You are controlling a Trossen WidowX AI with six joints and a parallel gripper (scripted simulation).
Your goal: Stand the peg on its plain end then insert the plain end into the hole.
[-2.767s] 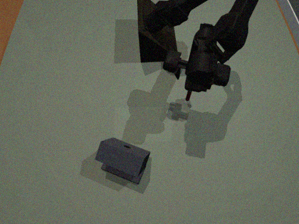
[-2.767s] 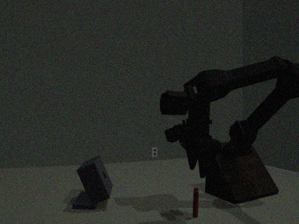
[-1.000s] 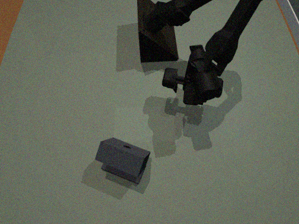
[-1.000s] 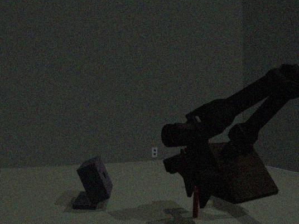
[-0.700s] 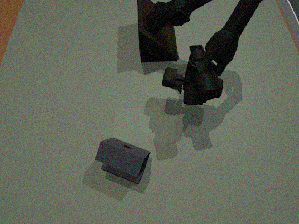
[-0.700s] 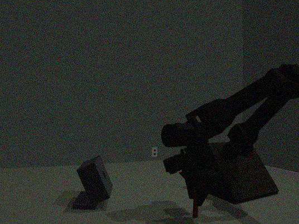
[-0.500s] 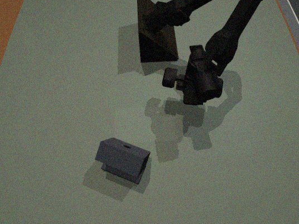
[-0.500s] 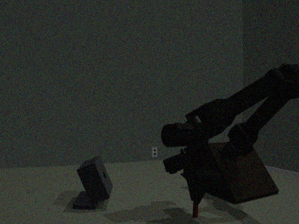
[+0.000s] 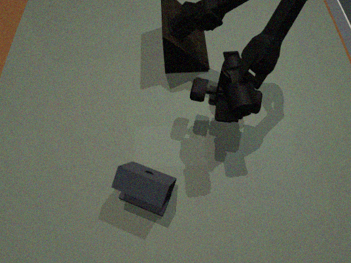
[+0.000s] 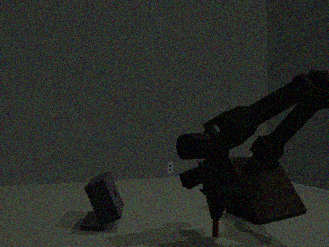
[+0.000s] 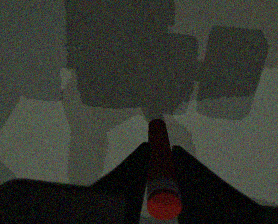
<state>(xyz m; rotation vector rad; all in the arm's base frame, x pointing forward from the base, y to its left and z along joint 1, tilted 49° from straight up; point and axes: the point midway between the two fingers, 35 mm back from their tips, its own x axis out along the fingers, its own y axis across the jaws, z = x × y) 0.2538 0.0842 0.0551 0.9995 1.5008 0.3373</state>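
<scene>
Right now the sloped panel is 180 mm ahead of my gripper tip, 240 mm to the right of it and 30 mm above it. Also, from my gripper tip: red peg 20 mm above.
</scene>
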